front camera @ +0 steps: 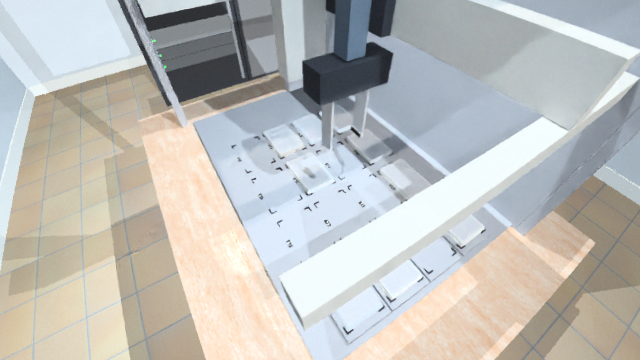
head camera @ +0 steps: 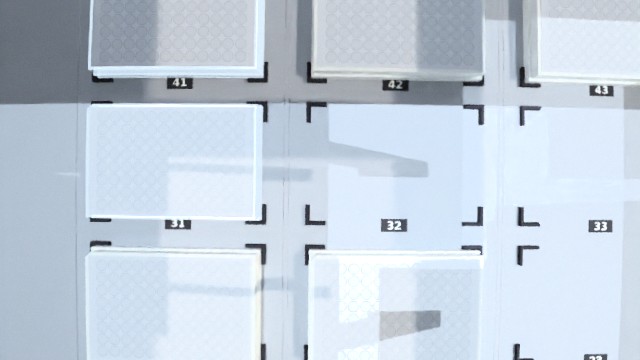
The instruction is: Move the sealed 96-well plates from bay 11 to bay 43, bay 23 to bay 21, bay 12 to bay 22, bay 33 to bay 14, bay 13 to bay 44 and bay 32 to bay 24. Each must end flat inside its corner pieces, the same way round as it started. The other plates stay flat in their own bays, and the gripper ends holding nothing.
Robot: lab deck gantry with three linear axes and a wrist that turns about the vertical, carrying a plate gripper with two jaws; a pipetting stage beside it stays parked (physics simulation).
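My gripper is open and empty, its two jaws pointing down above the deck; it does not show in the head view. Pale sealed plates lie flat in bay 21, bay 22 and bay 43. At the near edge, plates lie in bay 14, bay 24 and bay 44. Corner pieces stand around bare bay 32 and bay 33. Bays 11, 12, 13 and 23 show no plate in the front view.
Other plates lie in bay 31, bay 41 and bay 42. A long pale beam crosses in front of part of the deck. A wooden border runs along the left.
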